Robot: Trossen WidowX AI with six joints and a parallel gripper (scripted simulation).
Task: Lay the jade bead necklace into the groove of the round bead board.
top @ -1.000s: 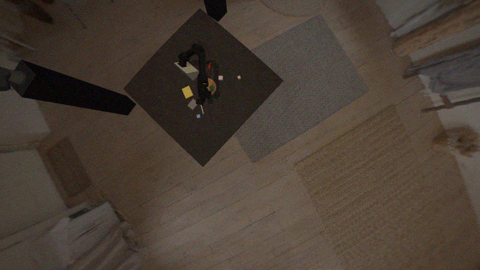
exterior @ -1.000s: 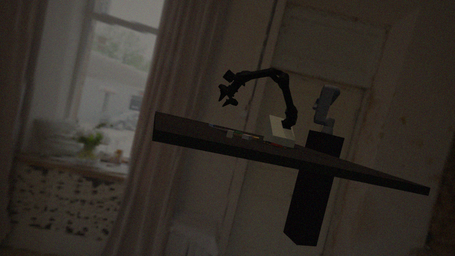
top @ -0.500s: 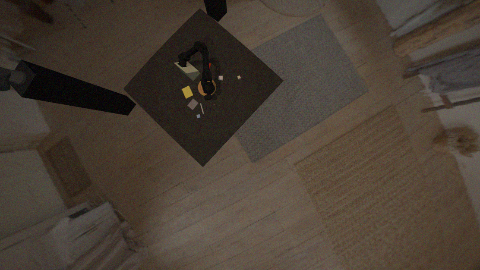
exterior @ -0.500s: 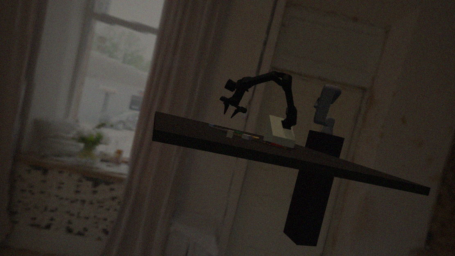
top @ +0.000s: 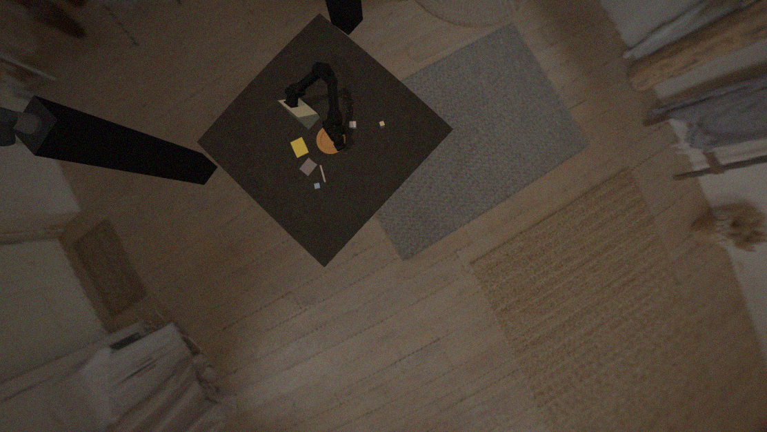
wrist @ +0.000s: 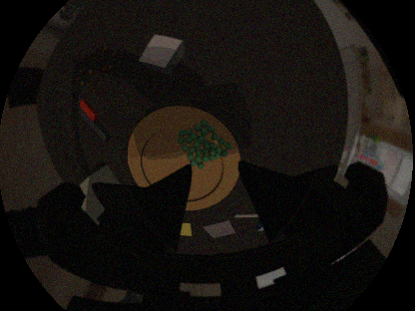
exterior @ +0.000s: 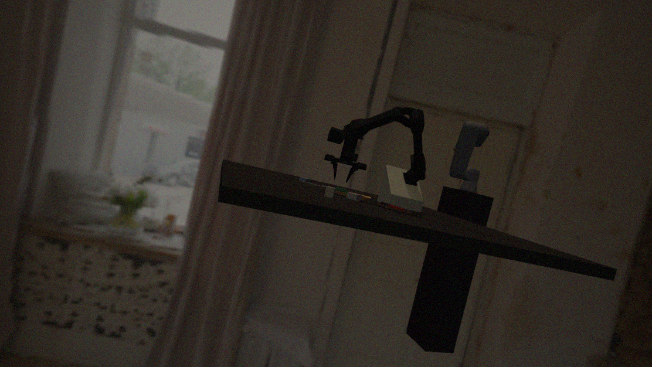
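The round bead board is 60 mm behind my gripper tip, 50 mm below it and 10 mm to the right of it. Round my gripper tip: white stick (220 mm to the right, 50 mm below, 40 mm ahead); then grey-white block (160 mm to the left, 40 mm below, 10 mm behind); then red item (190 mm behind, 170 mm to the left, 50 mm below).
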